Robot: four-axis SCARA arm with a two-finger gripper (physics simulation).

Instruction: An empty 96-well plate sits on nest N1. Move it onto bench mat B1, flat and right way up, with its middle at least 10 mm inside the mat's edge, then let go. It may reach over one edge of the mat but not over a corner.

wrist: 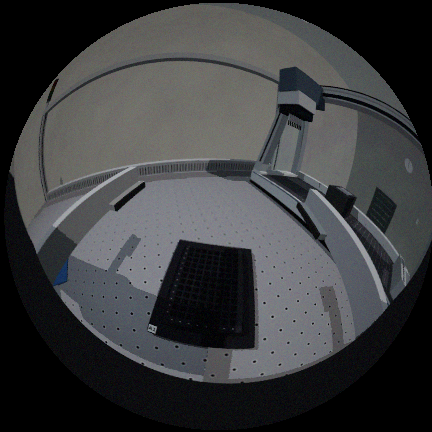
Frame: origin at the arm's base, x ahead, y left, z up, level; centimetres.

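Where they show: gripper, fingertip midpoint: (220,181).
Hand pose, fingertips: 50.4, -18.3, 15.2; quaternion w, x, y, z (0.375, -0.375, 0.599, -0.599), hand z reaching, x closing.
Observation:
After its pixels a point has its place, as x, y, z.
The black 96-well plate (207,287) {47.6, -16.9, 3.8} lies flat, right way up, in the lower middle of the wrist view, with a white A1 label at its lower left corner. Nest N1 cannot be told apart from the plate's dark outline. My gripper (220,181) {50.4, -18.3, 15.2} is open and empty. Its two grey fingers stand wide apart at left and right, above the bench, and neither touches the plate. Bench mat B1 cannot be made out for certain; part of a blue thing (62,274) {52.1, 11.2, 1.5} shows at the far left.
The pale bench top (290,280) {45.0, -29.9, 1.3} has rows of small holes and several shadows. A slotted rail (175,168) {100.4, -18.2, 2.6} runs along the back. A column with a dark blue and white head (300,87) {69.8, -48.7, 41.1} stands at the back right. A dark box (341,200) {51.0, -51.5, 11.4} stands beyond the right finger.

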